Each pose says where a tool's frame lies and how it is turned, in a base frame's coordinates. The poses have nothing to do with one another.
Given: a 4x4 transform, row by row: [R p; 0 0 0 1], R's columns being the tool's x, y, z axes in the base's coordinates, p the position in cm. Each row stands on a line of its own.
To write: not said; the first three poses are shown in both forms.
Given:
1:
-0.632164 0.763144 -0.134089 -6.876
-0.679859 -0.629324 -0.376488 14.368
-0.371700 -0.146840 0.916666 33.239
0 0 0 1
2:
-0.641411 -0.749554 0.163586 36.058
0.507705 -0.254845 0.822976 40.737
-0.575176 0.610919 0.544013 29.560
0 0 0 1
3:
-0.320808 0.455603 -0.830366 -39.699
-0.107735 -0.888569 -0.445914 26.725
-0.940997 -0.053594 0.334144 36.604
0 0 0 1
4:
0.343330 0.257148 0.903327 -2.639
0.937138 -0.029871 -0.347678 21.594
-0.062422 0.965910 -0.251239 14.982
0 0 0 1
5:
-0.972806 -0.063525 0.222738 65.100
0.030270 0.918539 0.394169 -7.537
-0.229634 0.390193 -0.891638 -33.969
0 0 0 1
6:
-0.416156 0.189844 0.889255 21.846
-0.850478 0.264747 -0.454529 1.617
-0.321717 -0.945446 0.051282 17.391
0 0 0 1
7:
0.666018 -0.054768 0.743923 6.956
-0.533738 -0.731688 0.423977 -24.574
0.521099 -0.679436 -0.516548 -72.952
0 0 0 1
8:
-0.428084 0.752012 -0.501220 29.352
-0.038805 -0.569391 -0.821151 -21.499
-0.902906 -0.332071 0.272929 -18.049
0 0 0 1
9:
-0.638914 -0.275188 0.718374 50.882
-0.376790 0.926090 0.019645 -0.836
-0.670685 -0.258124 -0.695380 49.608
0 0 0 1
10:
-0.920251 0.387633 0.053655 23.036
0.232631 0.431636 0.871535 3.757
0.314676 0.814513 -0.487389 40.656
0 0 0 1
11:
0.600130 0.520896 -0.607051 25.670
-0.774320 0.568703 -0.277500 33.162
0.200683 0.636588 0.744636 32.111
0 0 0 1
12:
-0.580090 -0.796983 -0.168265 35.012
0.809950 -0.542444 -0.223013 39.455
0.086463 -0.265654 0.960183 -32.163
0 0 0 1
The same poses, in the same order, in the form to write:
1: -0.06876 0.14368 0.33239 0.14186 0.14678 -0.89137 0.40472
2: 0.36058 0.40737 0.29560 -0.13174 0.45895 0.78107 0.40242
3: -0.39699 0.26725 0.36604 0.55534 0.15660 -0.79742 0.17661
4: -0.02639 0.21594 0.14982 0.63727 0.46852 0.32989 0.51532
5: 0.65100 -0.07537 -0.33969 -0.00855 0.97249 0.20164 0.11629
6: 0.21846 0.01617 0.17391 -0.25875 0.63828 -0.54834 0.47431
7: 0.06956 -0.24574 -0.72952 -0.85356 0.17237 -0.37051 0.32318
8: 0.29352 -0.21499 -0.18049 0.46593 0.38268 -0.75339 0.26242
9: 0.50882 -0.00836 0.49608 -0.18054 0.90283 -0.06604 0.38464
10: 0.23036 0.03757 0.40656 -0.18405 -0.84251 -0.50031 0.07745
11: 0.25670 0.33162 0.32111 0.26776 -0.23661 -0.37941 0.85344
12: 0.35012 0.39455 -0.32163 -0.02330 -0.13916 0.87788 0.45762
